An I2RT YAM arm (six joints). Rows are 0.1 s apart.
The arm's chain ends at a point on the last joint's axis. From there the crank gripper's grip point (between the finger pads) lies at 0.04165 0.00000 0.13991 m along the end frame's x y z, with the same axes.
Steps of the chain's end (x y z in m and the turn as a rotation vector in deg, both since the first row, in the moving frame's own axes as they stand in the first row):
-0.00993, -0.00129, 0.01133, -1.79, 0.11, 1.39
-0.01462, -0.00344, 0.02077, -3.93, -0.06, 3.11
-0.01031, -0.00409, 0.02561, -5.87, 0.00, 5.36
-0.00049, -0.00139, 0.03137, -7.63, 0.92, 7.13
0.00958, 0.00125, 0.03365, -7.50, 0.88, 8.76
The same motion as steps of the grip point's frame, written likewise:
-0.00973, 0.00409, 0.01117, -1.79, 0.11, 1.39
-0.01509, 0.00840, 0.02041, -3.93, -0.06, 3.11
-0.01116, 0.01408, 0.02468, -5.87, 0.00, 5.36
0.00026, 0.02239, 0.02911, -7.63, 0.92, 7.13
0.00983, 0.02589, 0.03139, -7.50, 0.88, 8.76

